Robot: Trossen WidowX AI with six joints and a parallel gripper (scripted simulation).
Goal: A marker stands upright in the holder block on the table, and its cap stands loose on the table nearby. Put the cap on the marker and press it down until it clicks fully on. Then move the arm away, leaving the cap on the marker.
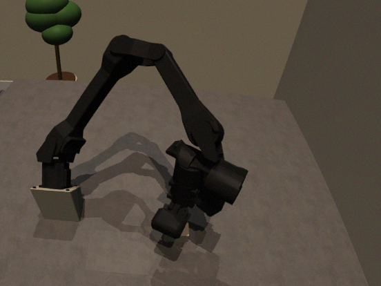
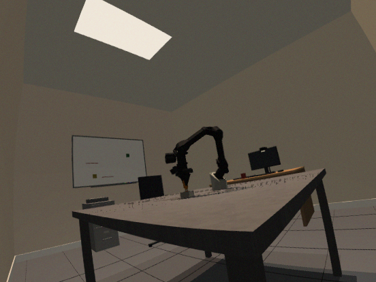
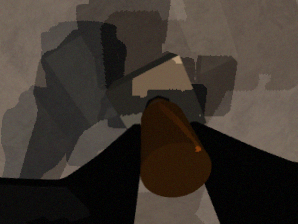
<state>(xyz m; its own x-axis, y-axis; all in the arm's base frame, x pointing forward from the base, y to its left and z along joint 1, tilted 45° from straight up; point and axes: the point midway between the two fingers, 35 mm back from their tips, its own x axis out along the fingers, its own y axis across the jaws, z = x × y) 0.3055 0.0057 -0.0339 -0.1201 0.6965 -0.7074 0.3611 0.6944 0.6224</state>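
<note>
The orange marker cap is 1 cm above my gripper tip. The rest, counted from my gripper tip: holder block 5 cm below.
</note>
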